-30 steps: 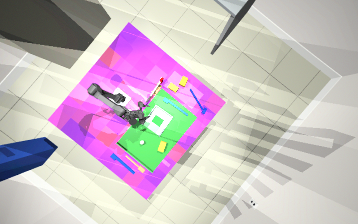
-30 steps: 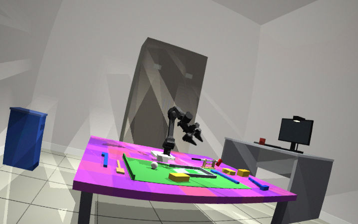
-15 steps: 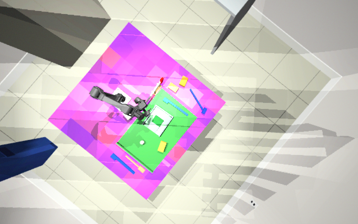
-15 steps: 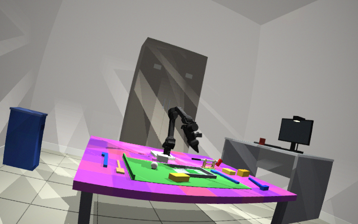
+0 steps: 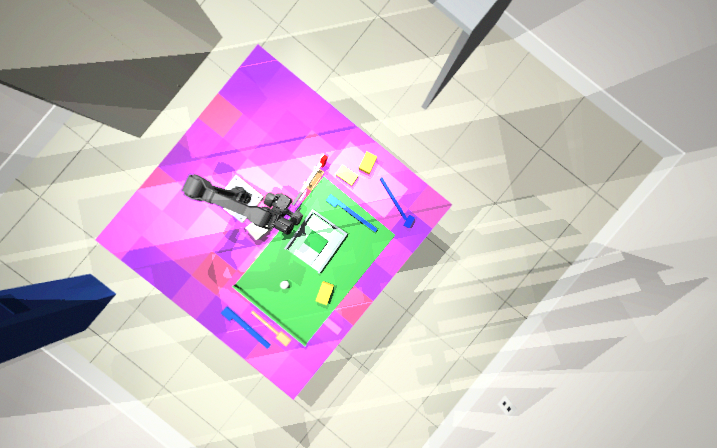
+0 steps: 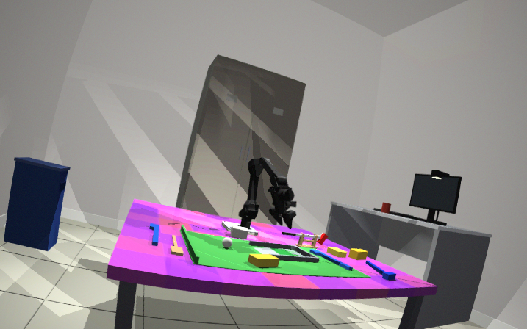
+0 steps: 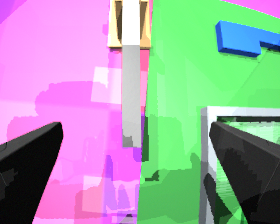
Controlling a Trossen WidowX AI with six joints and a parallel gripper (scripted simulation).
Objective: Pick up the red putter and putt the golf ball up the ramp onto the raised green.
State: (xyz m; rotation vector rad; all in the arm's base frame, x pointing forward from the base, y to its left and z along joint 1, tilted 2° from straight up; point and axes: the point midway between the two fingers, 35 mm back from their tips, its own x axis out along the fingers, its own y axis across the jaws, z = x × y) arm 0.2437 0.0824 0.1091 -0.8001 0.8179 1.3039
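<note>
Now: gripper tip 10 mm short of the wooden stand, 160 mm to the right of it and 60 mm above it. Round my gripper tip: green mat (220 mm ahead, 210 mm to the right, 100 mm below); then white golf ball (150 mm ahead, 390 mm to the right, 70 mm below); then blue putter (450 mm ahead, 250 mm to the left, 80 mm below).
</note>
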